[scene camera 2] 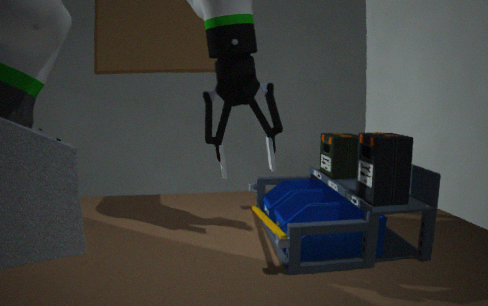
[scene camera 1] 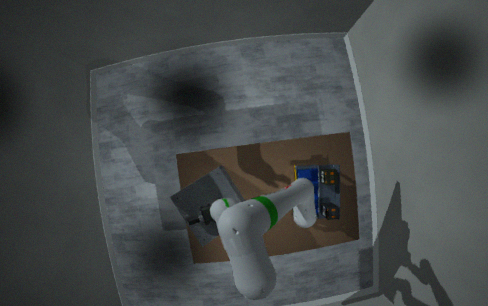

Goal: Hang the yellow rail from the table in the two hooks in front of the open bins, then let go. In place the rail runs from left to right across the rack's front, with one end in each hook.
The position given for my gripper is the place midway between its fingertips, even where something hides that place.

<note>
In view: my gripper (scene camera 2: 248, 173), a green box (scene camera 2: 338, 151) and a black box (scene camera 2: 384, 160).
</note>
